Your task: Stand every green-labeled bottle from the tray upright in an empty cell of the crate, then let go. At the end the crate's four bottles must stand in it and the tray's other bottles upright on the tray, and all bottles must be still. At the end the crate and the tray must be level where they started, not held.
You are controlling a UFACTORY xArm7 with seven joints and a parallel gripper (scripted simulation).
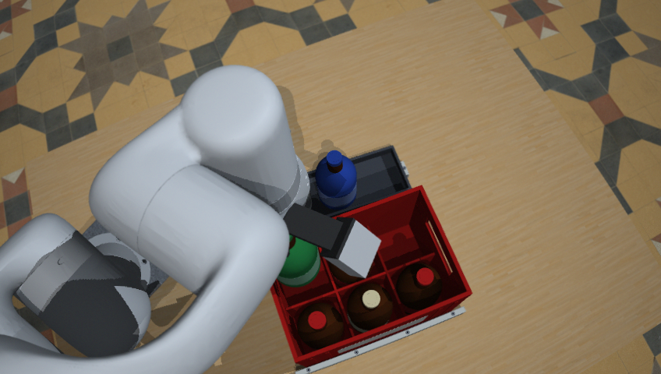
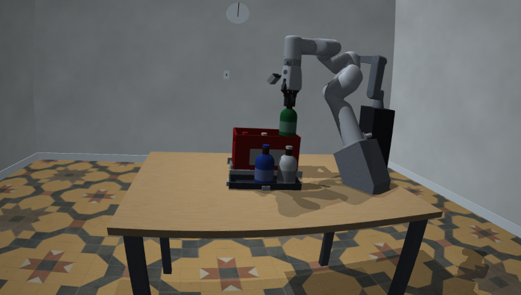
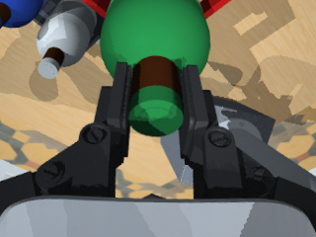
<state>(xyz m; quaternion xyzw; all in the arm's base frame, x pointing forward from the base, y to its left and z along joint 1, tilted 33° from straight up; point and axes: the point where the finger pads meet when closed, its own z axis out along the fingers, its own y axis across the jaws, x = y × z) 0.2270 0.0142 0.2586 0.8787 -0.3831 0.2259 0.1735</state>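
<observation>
Right now my hand is 70 mm above the green bottle. The rest, counted from my hand: white bottle (40 mm ahead, 160 mm to the left, 230 mm below); then red crate (80 mm ahead, 50 mm to the right, 230 mm below); then blue bottle (130 mm ahead, 140 mm to the left, 230 mm below).
</observation>
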